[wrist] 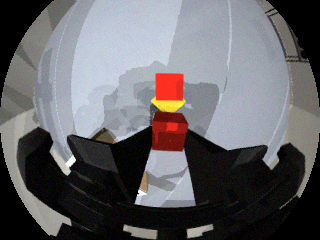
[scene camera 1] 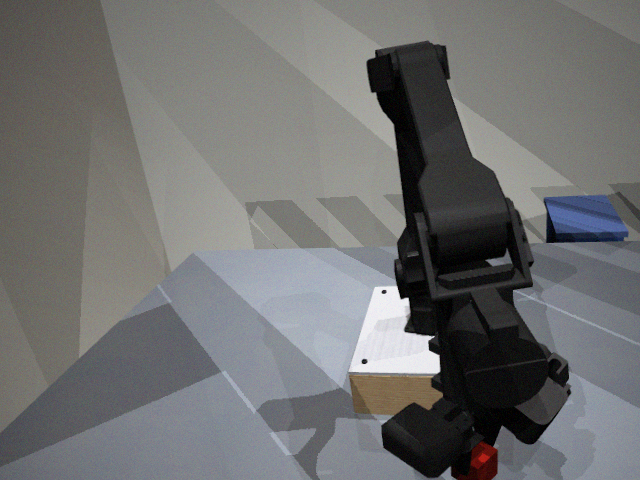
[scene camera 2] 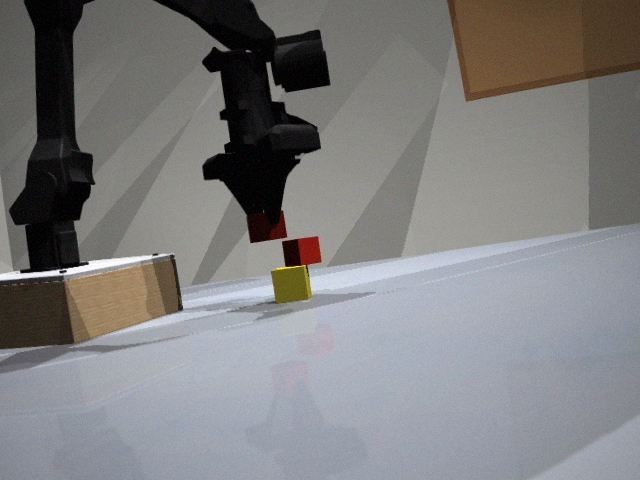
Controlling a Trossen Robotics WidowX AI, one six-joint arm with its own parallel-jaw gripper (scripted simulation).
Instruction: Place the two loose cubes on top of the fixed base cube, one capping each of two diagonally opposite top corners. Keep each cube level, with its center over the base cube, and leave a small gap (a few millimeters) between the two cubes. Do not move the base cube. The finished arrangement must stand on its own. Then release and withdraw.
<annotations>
The gripper (scene camera 1: 474, 462) carries a red cube (wrist: 169, 129).
</annotations>
